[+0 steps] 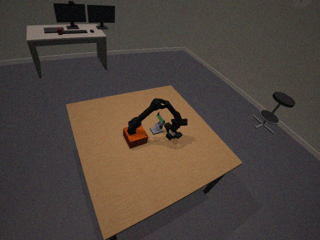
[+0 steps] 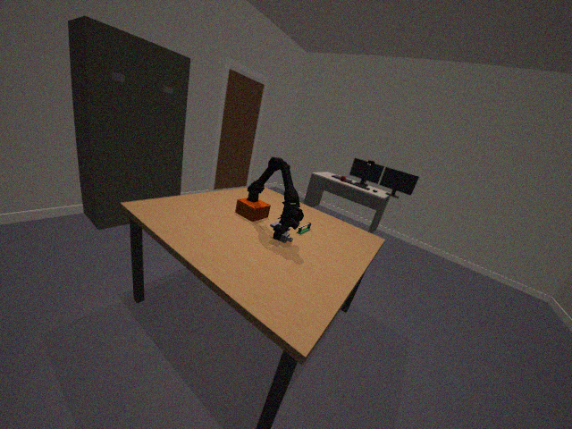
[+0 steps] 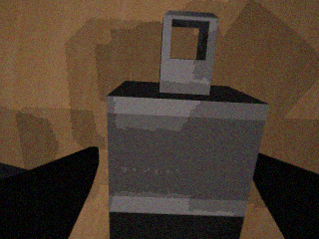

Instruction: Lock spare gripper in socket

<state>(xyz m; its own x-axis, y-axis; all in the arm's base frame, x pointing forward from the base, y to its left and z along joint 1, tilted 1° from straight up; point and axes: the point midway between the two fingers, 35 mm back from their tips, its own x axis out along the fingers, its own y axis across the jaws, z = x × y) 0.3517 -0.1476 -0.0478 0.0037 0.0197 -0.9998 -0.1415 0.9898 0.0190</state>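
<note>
My gripper tip is 10 mm below the spare gripper and 10 mm short of it. From my gripper tip the other things lie so: grey mount 130 mm to the left, 60 mm behind, 40 mm above; then green holder 240 mm to the left, 50 mm ahead, 10 mm above.
</note>
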